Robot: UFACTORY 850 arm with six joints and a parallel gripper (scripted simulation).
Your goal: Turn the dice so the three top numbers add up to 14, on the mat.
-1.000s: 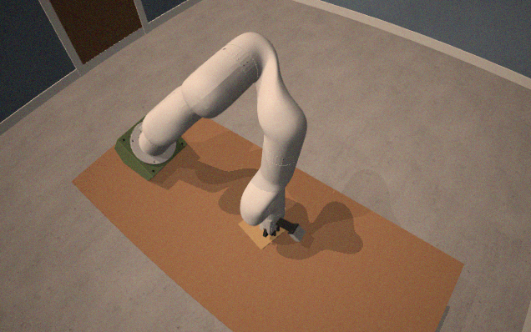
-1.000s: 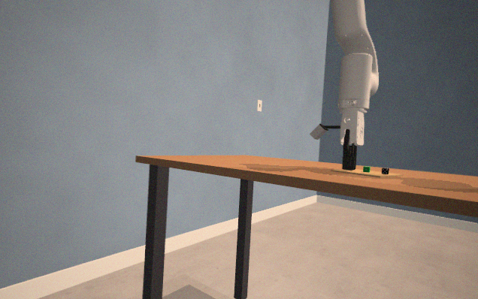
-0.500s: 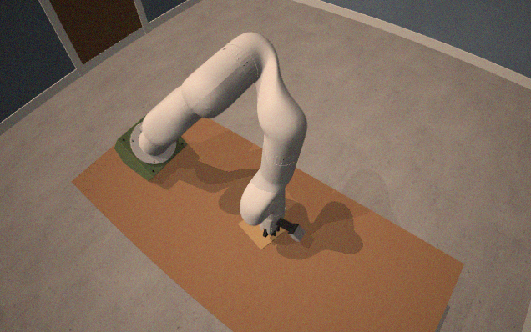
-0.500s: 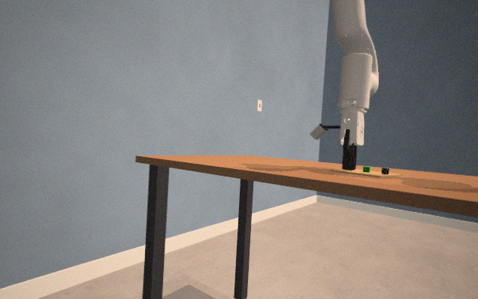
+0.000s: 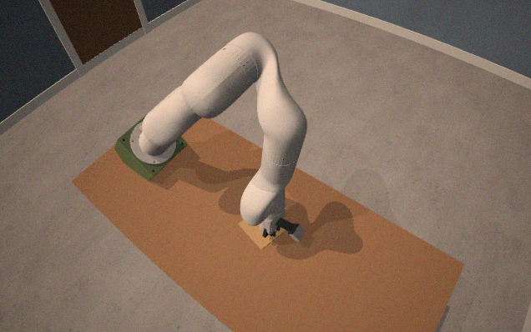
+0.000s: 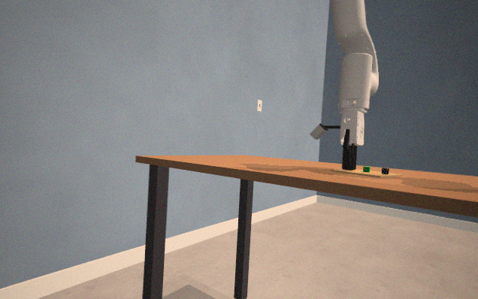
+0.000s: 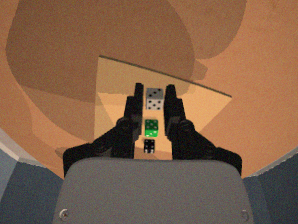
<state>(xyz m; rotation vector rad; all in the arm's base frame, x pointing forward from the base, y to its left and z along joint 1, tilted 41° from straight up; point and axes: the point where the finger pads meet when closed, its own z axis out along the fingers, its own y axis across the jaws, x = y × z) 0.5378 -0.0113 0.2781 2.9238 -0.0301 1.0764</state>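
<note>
Now: hand 10 mm above the white die. The rest, counted from my hand: black die 100 mm behind, 10 mm below; then green die 50 mm behind, 10 mm below; then mat 50 mm behind, 20 mm below.
</note>
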